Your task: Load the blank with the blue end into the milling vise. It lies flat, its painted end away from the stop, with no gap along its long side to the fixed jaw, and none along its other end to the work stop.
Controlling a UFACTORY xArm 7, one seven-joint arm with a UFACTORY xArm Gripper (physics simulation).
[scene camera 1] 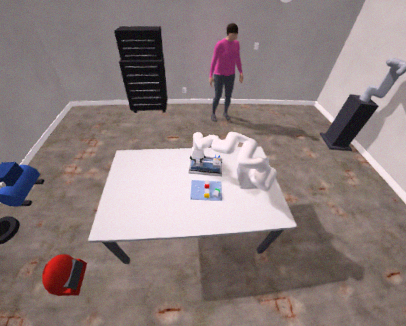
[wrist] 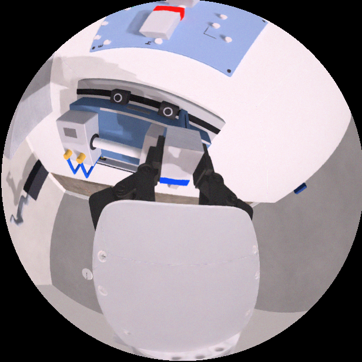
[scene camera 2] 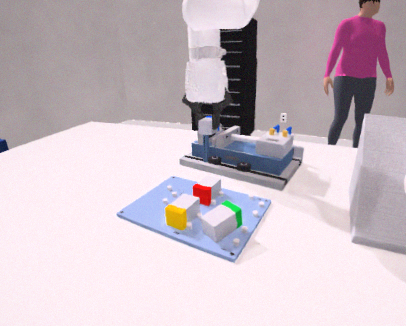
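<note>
The blank with the blue end (scene camera 2: 206,126) (wrist: 182,149) is between the fingers of my gripper (scene camera 2: 209,128) (wrist: 179,149), which is shut on it. It looks level, over the jaw end of the milling vise (scene camera 1: 206,169) (scene camera 2: 250,158) (wrist: 120,118). Its blue end points away from the work stop (scene camera 2: 205,148) (wrist: 184,119), a blue upright on the vise's near side. The moving jaw (scene camera 2: 229,135) (wrist: 151,141) is beside the blank, at the end of the rod. The blank and fingers largely hide the fixed jaw, so contact with it or the stop cannot be told.
A blue board (scene camera 1: 198,195) (scene camera 2: 145,207) (wrist: 200,52) holds blanks with red (scene camera 2: 202,194) (wrist: 169,10), yellow (scene camera 2: 176,217) and green (scene camera 2: 233,214) ends among white pegs. The vise's actuator block (scene camera 2: 275,144) (wrist: 77,135) carries yellow fittings and blue hoses. The arm's base stands right of the vise.
</note>
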